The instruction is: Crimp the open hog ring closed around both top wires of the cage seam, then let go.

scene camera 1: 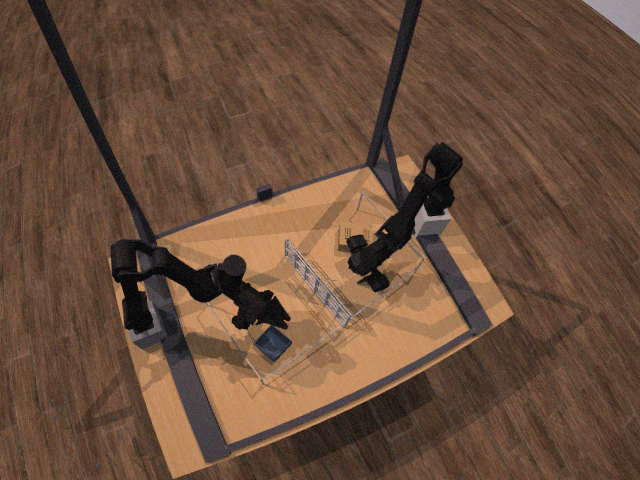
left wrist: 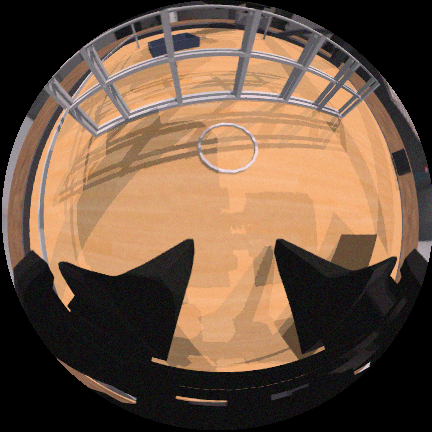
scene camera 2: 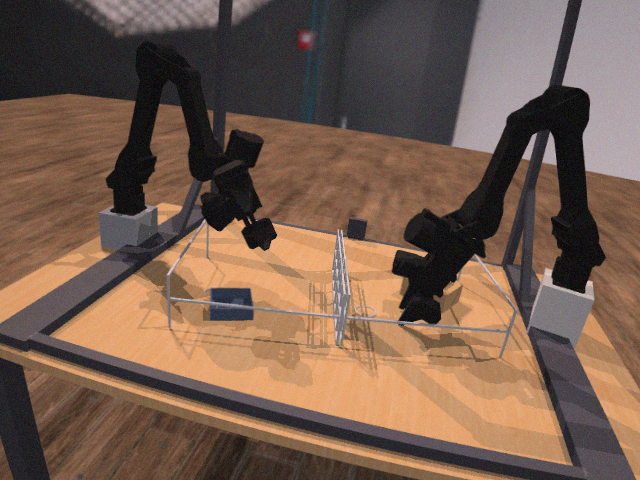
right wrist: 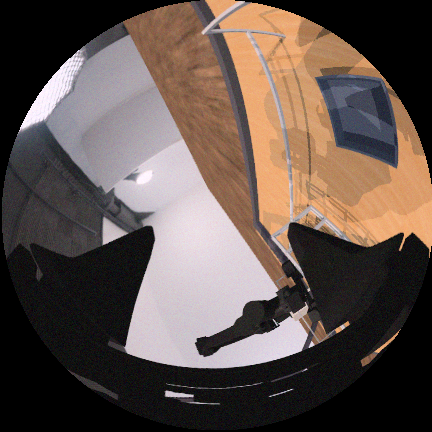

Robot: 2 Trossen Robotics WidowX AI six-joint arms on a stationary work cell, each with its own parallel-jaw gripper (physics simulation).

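Frame: origin at the left arm's base, x right, y up, z back, level; millimetres.
Seen in the pictures: left gripper, fingertip midpoint: (scene camera 1: 353, 275) (left wrist: 235, 245) (scene camera 2: 399, 316); right gripper, fingertip midpoint: (scene camera 1: 288, 323) (scene camera 2: 257, 231) (right wrist: 222, 231); left arm's base at its link origin: (scene camera 1: 433, 207) (scene camera 2: 568, 283); right arm's base at its link origin: (scene camera 1: 141, 321) (scene camera 2: 128, 209).
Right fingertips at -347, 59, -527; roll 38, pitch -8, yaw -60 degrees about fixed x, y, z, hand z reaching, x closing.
Pixels of each thing's top centre, then the offset from my right fingertips to it, as dx, dy, dz. "pt": a spot on its surface instead.
- thin pale ring at its top centre: (left wrist: 228, 144) (scene camera 2: 365, 310) +160, -173, +166
- cage seam at a spot on its surface: (left wrist: 213, 52) (scene camera 1: 323, 289) pt +132, -118, +121
- blue tray at its top centre: (right wrist: 359, 114) (scene camera 2: 231, 297) (left wrist: 170, 38) (scene camera 1: 272, 342) -6, -150, -47
- tan block at a spot on its surface: (left wrist: 357, 247) pt +279, -147, +208
The open hog ring, a thin pale ring (left wrist: 230, 172) (scene camera 2: 364, 306), lies flat, apparently on the table, right of the cage panels in scene camera 2. The cage seam (scene camera 1: 316, 283) (scene camera 2: 339, 289) (left wrist: 213, 52) is two upright grey wire panels side by side; the ring is below and apart from their top wires. My left gripper (left wrist: 235, 245) (scene camera 2: 400, 294) is partly open and empty, with the ring beyond its fingertips in the left wrist view. My right gripper (right wrist: 222, 231) is wide open and empty, raised on the panels' other side. The ring's gap cannot be made out.
A blue tray (scene camera 1: 272, 343) (scene camera 2: 231, 304) (left wrist: 174, 45) (right wrist: 360, 117) stands on the table left of the panels. A tan block (left wrist: 357, 247) sits near the left gripper. Thin wire frames (scene camera 2: 258, 308) extend both ways from the panels.
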